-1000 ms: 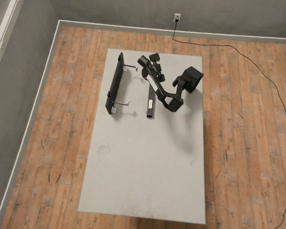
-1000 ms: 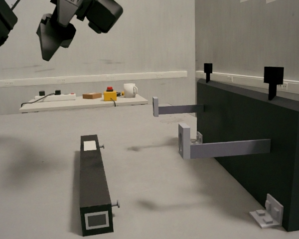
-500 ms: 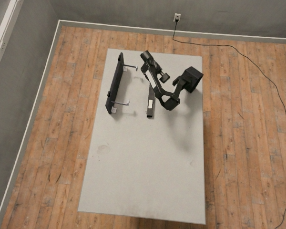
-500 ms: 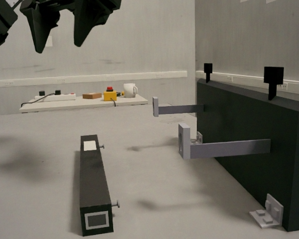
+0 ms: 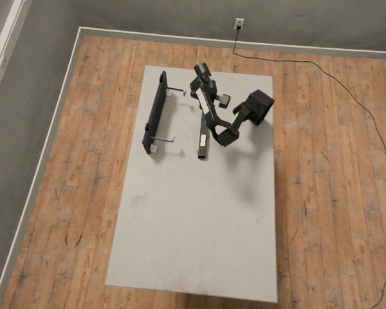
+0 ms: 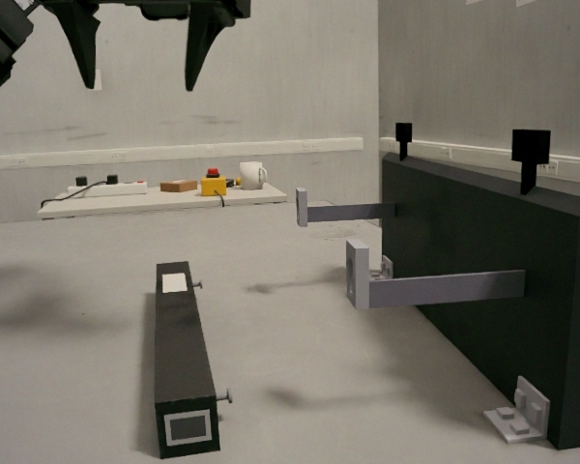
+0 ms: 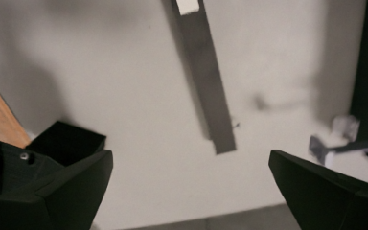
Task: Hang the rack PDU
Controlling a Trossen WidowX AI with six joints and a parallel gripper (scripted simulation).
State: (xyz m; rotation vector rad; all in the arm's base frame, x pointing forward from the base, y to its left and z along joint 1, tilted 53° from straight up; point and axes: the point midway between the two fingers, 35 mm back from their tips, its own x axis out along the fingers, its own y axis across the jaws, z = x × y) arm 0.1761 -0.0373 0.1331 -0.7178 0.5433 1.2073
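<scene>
My hand is 20 mm short of the rack PDU and 260 mm above it. Round my hand: backboard 290 mm ahead, 80 mm to the left, 210 mm below.
</scene>
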